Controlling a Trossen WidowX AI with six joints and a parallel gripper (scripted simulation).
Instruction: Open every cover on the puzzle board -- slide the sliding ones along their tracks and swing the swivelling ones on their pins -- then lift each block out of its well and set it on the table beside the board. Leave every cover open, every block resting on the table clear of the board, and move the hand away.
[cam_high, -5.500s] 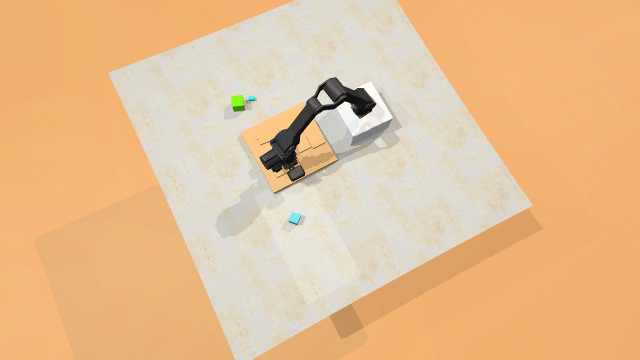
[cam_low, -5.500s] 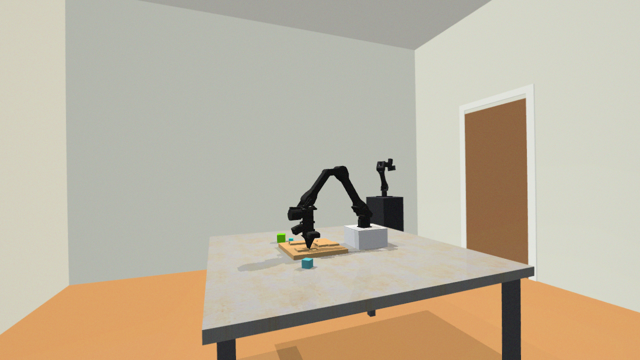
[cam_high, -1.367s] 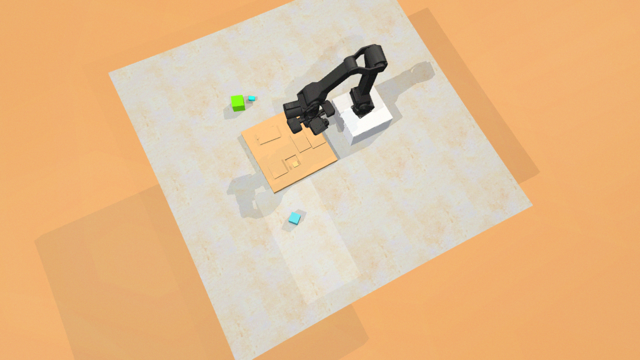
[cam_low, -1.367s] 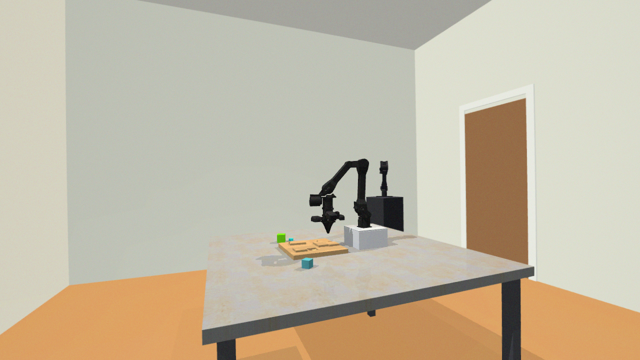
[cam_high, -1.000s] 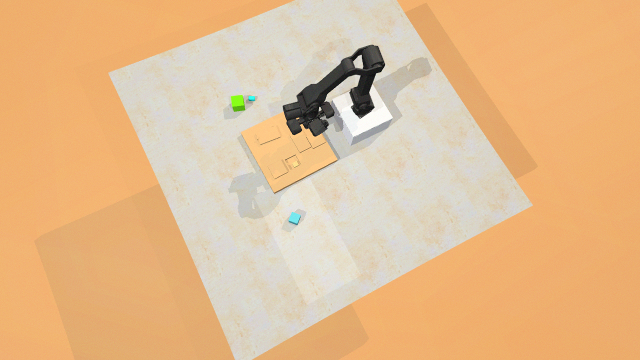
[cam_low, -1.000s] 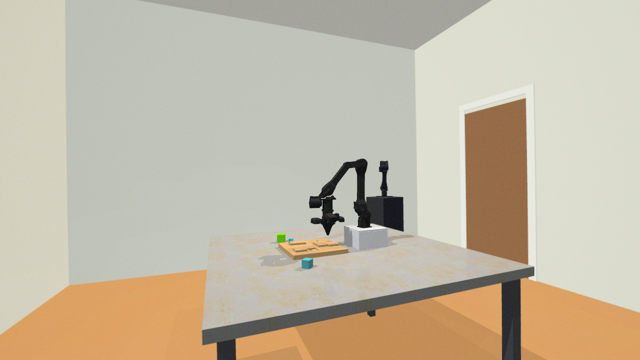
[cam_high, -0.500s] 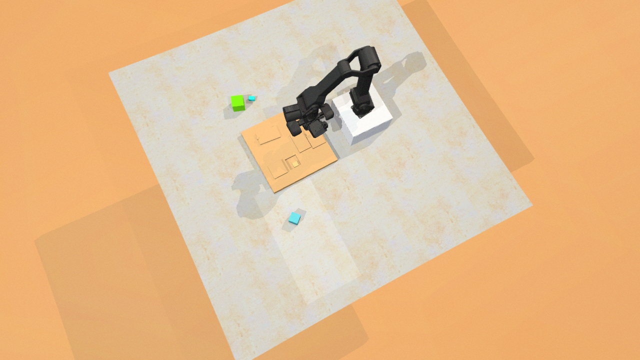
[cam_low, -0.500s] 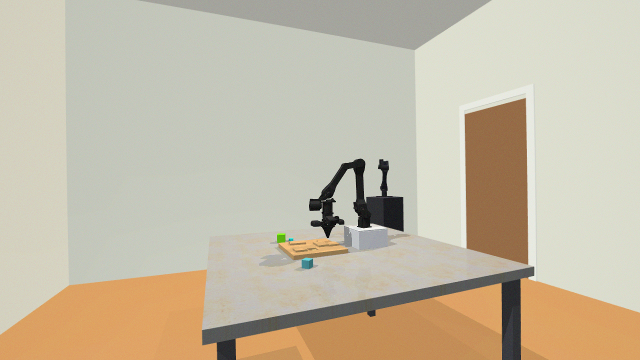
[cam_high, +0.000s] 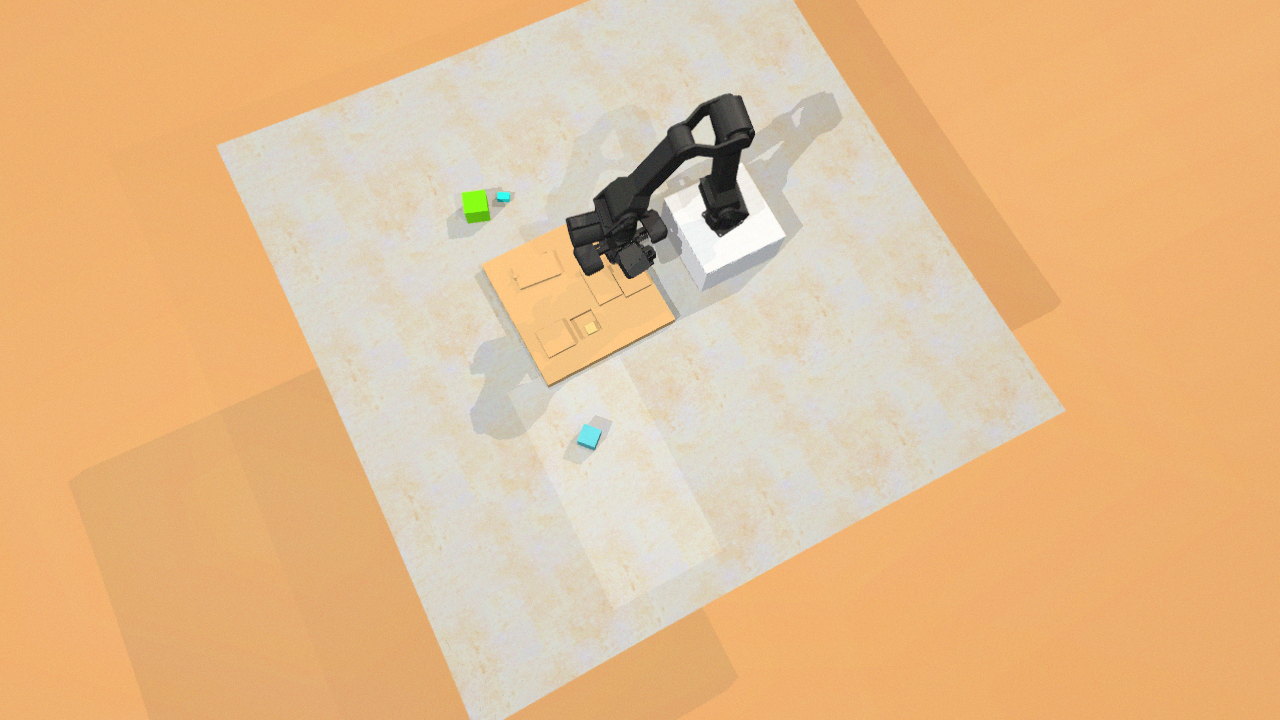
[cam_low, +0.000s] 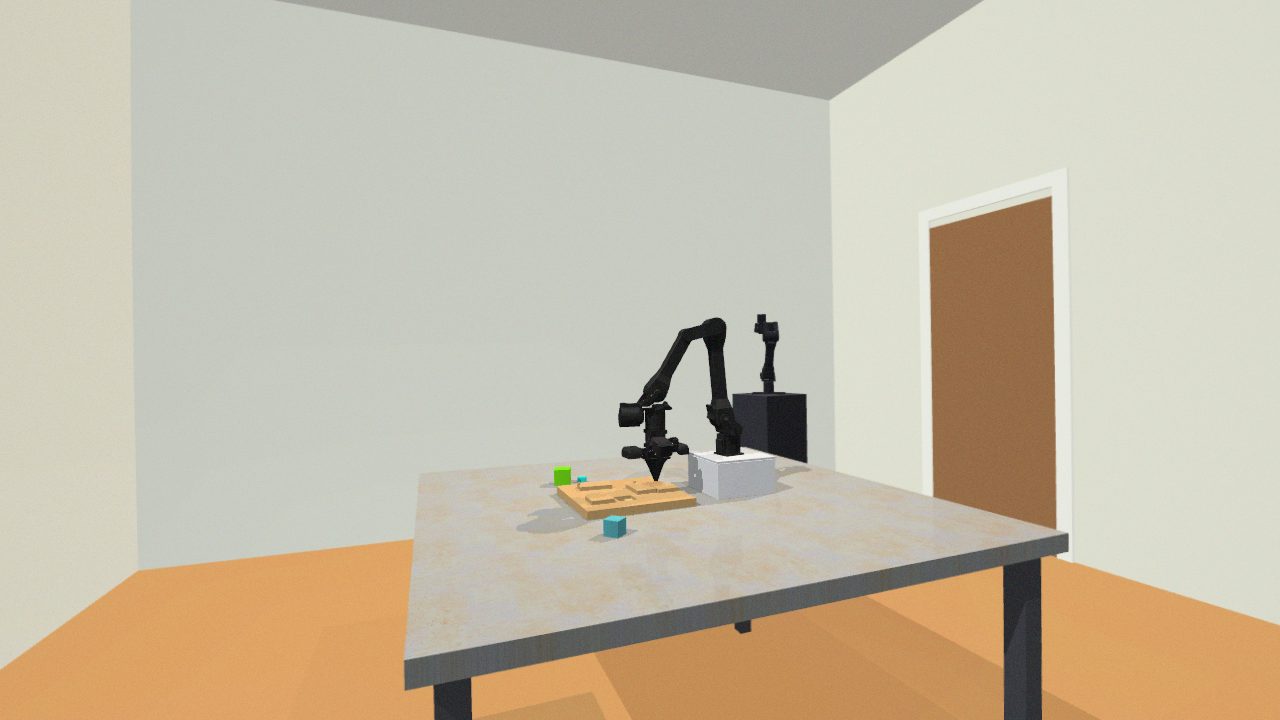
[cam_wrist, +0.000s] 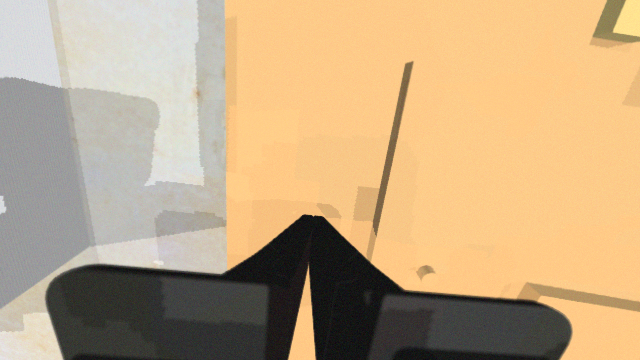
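The tan puzzle board is 100 mm ahead of my gripper tip and 20 mm below it. Round my gripper tip: small cyan block (270 mm to the right, 110 mm ahead, 30 mm below); then green cube (270 mm to the right, 180 mm ahead, 10 mm below); then cyan cube (270 mm to the left, 260 mm ahead, 20 mm below).
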